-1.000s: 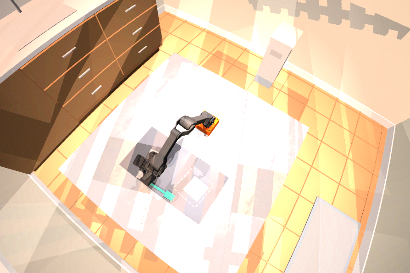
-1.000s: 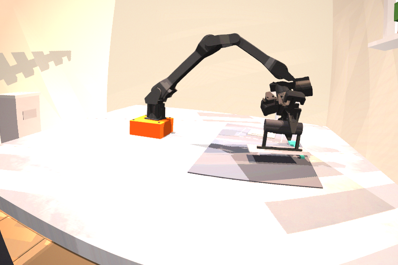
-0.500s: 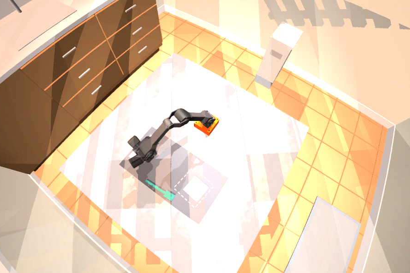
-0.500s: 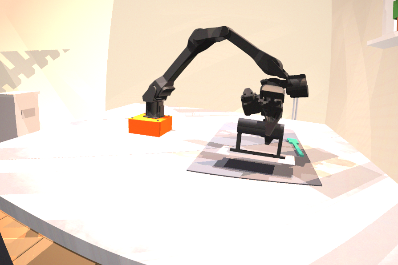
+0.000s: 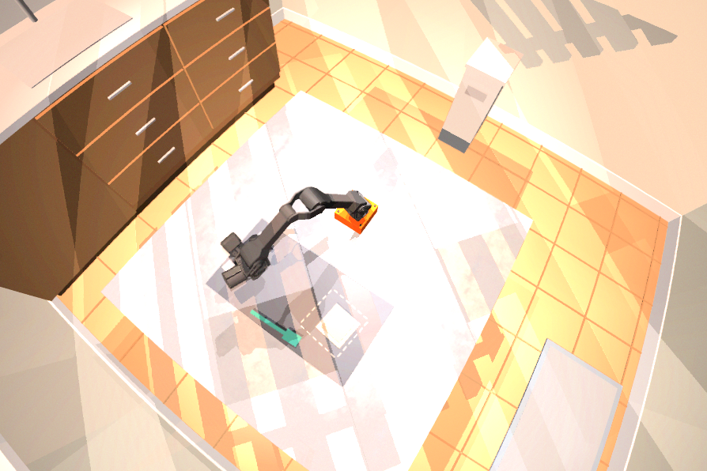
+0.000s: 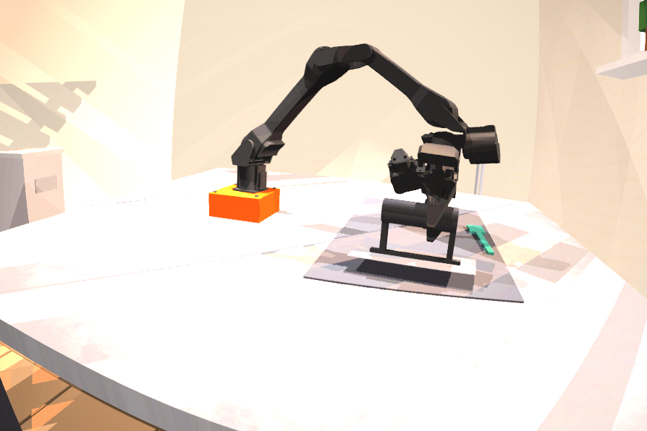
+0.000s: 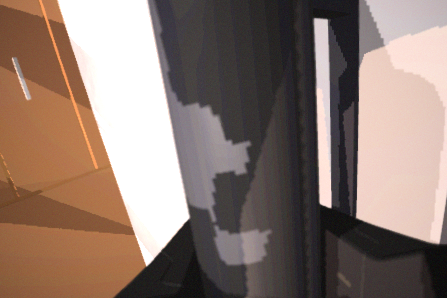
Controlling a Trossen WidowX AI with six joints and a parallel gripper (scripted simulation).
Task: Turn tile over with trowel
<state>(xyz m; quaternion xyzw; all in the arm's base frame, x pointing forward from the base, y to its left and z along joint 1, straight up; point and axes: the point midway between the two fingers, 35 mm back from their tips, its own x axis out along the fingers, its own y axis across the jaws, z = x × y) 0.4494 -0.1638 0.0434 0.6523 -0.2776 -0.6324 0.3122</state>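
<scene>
My gripper tip is now 20 mm to the right of the grey trowel and 10 mm above it. The rest, counted from my gripper tip: teal trowel 70 mm ahead, 320 mm to the left, 70 mm below; then white tile 90 mm behind, 450 mm to the left, 70 mm below; then grey mat 60 mm behind, 270 mm to the left, 90 mm below.
</scene>
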